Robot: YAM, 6 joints.
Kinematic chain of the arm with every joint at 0, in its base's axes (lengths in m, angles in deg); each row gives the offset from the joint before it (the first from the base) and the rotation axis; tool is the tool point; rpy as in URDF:
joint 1: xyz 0 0 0.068 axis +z
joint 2: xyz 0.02 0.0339 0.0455 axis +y
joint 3: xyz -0.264 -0.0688 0 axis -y
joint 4: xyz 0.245 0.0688 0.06 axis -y
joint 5: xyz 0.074 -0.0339 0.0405 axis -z
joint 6: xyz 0.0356 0 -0.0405 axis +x
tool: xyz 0 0 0 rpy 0 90 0
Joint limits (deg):
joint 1: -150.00..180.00
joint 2: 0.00..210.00
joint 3: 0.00..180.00
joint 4: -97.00..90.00
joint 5: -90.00..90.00
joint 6: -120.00..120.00
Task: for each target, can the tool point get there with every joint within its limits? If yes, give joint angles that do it. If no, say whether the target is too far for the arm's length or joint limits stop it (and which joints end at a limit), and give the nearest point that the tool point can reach.
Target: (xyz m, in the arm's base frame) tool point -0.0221 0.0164 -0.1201
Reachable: yes | joints 56.25 186.57 32.52 0.00 -50.65 19.16
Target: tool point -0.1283 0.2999 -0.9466
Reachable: no: too far | nearest point -0.1096 0.2563 -0.3791 | short by 0.569 m
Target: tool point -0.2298 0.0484 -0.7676
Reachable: no: too far | nearest point -0.2368 0.0499 -0.3803 | short by 0.387 m
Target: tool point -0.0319 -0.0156 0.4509
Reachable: yes | joints 139.75 28.34 71.36 -42.35 -66.02 1.43
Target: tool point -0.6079 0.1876 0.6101
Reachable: no: too far | nearest point -0.4847 0.1496 0.5062 | short by 0.166 m
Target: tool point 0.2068 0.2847 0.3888
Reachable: yes | joints 53.46 92.27 63.47 73.48 -5.48 99.27
